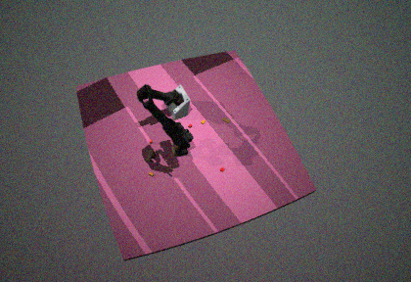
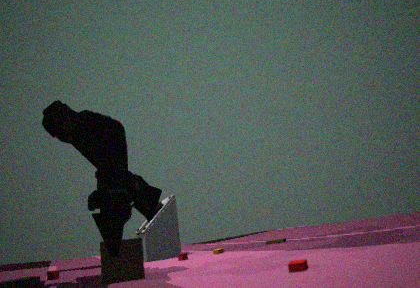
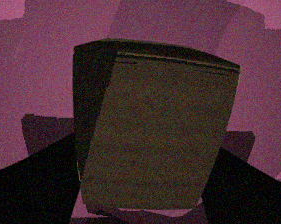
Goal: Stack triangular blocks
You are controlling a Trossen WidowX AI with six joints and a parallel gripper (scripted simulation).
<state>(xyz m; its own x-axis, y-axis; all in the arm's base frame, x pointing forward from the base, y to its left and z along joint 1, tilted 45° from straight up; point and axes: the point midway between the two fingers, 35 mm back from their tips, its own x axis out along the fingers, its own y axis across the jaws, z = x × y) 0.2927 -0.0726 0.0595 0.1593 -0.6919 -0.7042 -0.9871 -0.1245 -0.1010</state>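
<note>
Right now my gripper tip is 1 cm to the left of the triangular block and 1 cm below it. Round my gripper tip: thin tan piece 38 cm to the left, 14 cm behind, 4 cm below.
</note>
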